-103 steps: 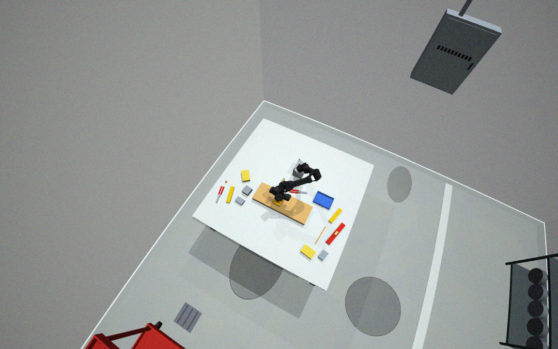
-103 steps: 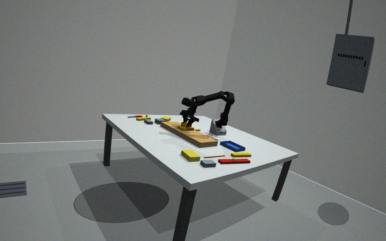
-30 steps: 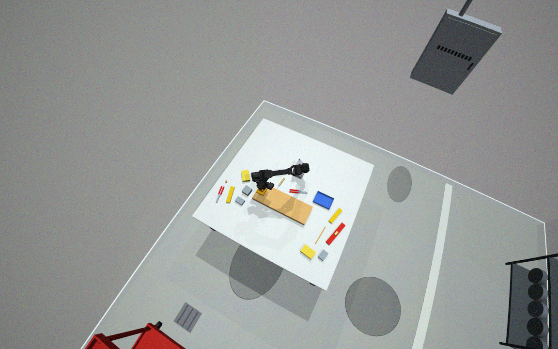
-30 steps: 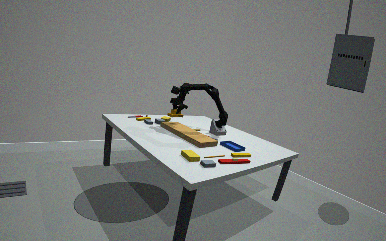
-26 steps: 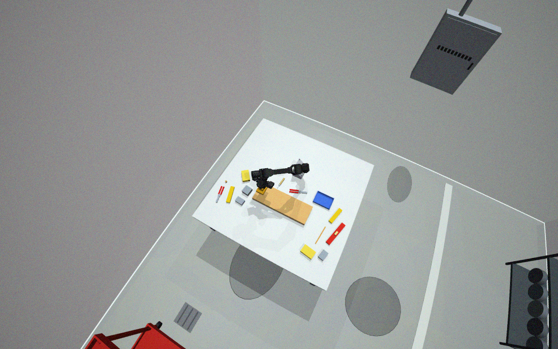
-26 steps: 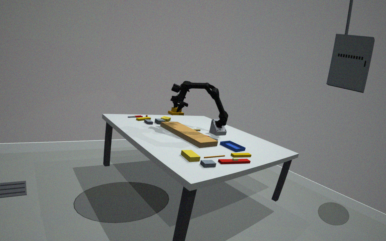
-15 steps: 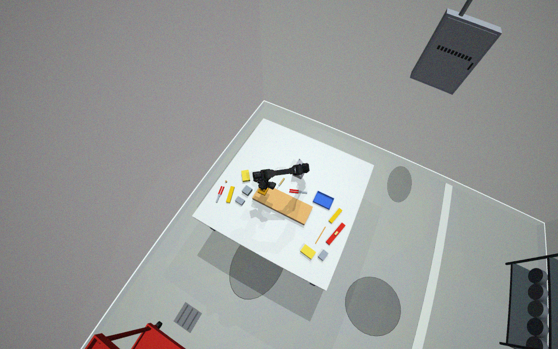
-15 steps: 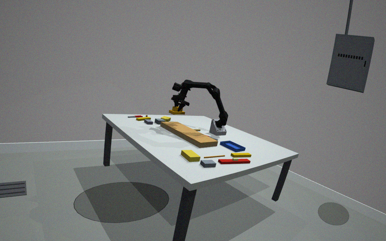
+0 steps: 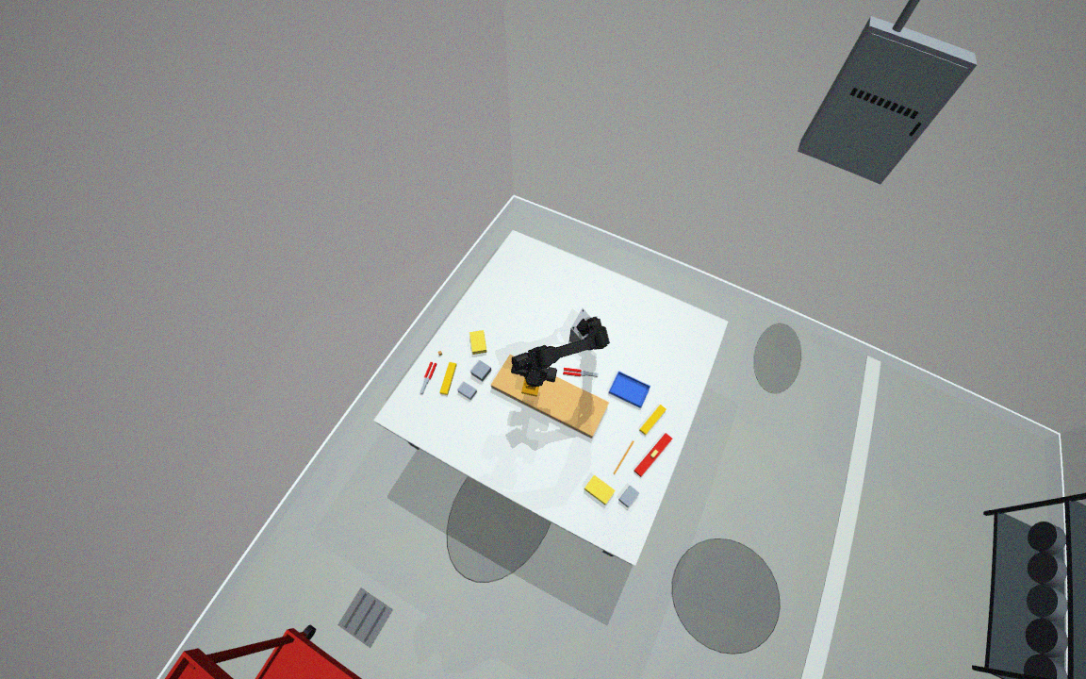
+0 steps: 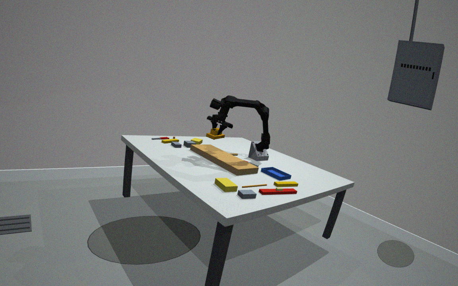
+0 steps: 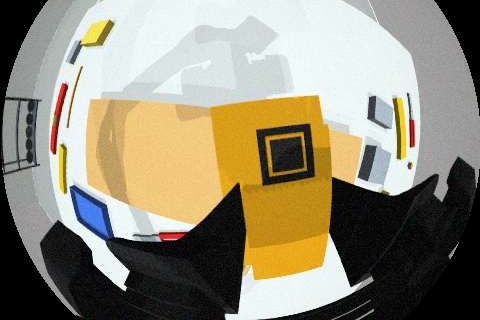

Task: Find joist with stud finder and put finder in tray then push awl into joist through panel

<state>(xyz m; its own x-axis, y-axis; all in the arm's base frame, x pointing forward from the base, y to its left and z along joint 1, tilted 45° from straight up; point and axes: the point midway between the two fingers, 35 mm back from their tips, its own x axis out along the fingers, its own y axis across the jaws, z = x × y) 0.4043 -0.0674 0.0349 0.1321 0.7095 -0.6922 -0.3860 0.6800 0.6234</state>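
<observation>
Right now the blue tray is 28 cm behind my gripper tip, 36 cm to the left of it and 16 cm below it. Round my gripper tip: pencil (1 cm ahead, 50 cm to the left, 17 cm below); awl (20 cm behind, 6 cm to the right, 16 cm below); stud finder (1 cm ahead, 2 cm above).
</observation>
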